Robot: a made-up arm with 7 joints.
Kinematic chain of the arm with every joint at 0, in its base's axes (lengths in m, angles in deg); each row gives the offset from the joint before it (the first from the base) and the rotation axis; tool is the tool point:
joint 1: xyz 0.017 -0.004 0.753 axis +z
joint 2: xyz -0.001 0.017 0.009 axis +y
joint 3: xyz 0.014 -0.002 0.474 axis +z
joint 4: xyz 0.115 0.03 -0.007 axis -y
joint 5: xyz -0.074 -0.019 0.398 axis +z
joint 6: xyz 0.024 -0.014 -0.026 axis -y
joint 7: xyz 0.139 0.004 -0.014 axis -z
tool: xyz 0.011 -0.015 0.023
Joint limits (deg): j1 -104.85..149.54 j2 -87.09..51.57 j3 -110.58..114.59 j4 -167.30..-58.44 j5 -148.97..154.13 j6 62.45..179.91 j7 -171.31..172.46
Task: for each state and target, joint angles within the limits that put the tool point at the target. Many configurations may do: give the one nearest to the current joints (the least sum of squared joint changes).
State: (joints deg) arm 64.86 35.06 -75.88 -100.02 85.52 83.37 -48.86
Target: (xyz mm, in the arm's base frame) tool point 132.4 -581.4 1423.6
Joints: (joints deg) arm 27.94 1.61 -110.58 -75.85 85.04 93.18 -49.74
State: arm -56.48 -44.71 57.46 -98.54 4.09 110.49 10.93
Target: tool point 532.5 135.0 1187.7
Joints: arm -63.76 -36.14 59.41 -121.03 5.27 104.30 11.10
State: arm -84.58 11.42 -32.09 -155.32 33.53 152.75 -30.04
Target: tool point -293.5 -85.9 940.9
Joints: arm -103.25 -20.30 -40.64 -167.30 51.34 169.12 -26.75
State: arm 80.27 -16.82 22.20 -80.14 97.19 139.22 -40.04
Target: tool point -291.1 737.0 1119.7
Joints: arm 95.22 24.13 28.68 -75.75 95.41 125.65 -40.93
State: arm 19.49 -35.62 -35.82 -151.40 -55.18 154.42 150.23
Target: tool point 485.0 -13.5 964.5
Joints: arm 20.88 -2.24 -33.48 -145.35 -53.61 147.85 150.46
